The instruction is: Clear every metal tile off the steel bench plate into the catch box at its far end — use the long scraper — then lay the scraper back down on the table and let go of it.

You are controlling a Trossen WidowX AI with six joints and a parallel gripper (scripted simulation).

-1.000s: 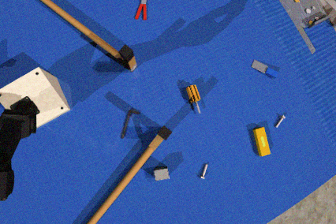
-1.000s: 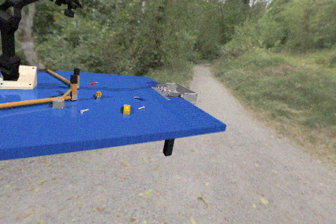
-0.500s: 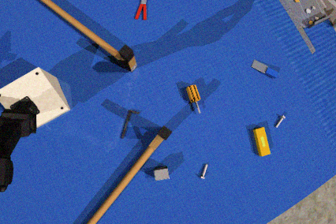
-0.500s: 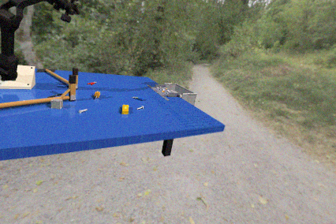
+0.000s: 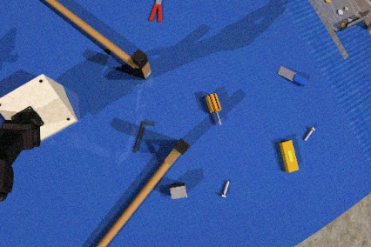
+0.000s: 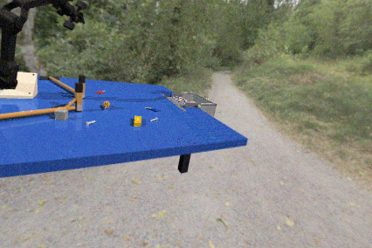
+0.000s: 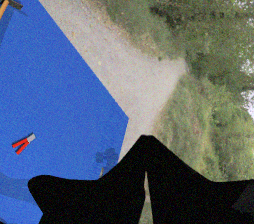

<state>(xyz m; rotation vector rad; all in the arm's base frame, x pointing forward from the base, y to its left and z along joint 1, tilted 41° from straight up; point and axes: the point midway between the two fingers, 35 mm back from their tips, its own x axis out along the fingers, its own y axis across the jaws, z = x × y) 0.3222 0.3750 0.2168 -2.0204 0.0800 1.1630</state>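
My gripper tip is 40 cm above the long scraper, 11 cm past it and 7 cm to the right of it. From my gripper tip the other things lie so: black hex key: 46 cm below, 33 cm to the right, 7 cm behind; red-handled tool: 46 cm below, 14 cm ahead, 1 cm to the right; orange-handled tool: 45 cm below, 37 cm to the right, 13 cm ahead.
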